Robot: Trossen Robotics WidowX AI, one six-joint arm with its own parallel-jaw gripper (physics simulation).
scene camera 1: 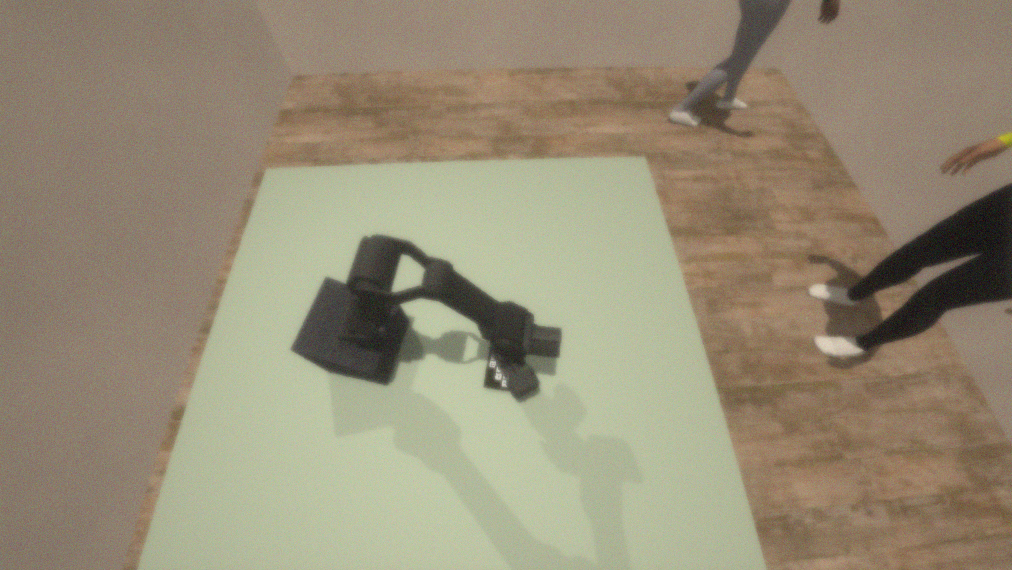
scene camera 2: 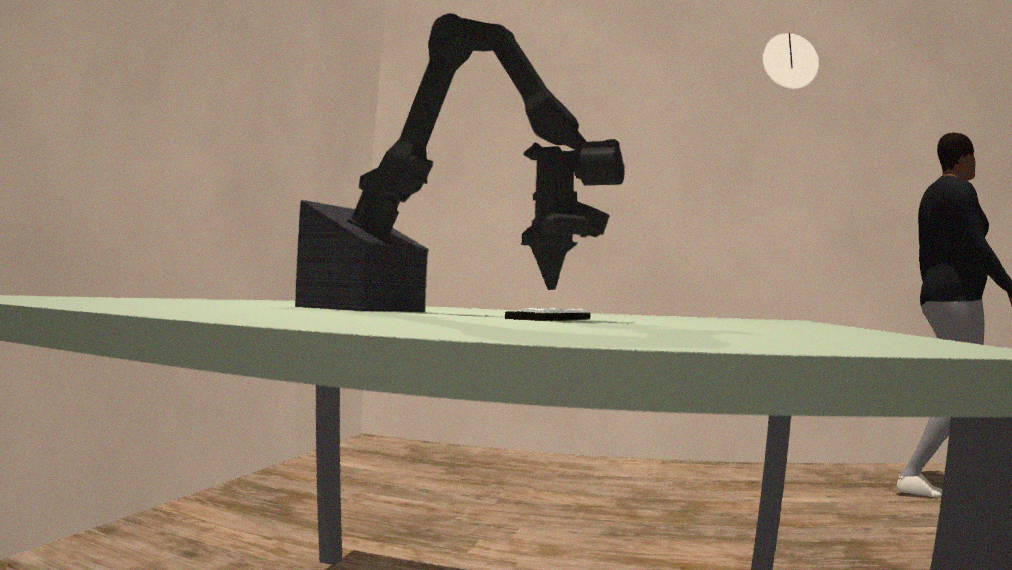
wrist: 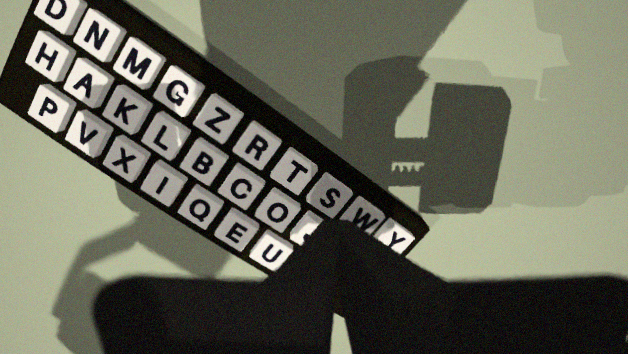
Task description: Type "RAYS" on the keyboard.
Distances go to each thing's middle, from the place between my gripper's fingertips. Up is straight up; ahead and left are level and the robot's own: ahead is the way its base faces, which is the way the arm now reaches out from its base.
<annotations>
Right now my hand is 5 cm to the right of the black keyboard (scene camera 2: 516, 315) and 4 cm above it.
</annotations>
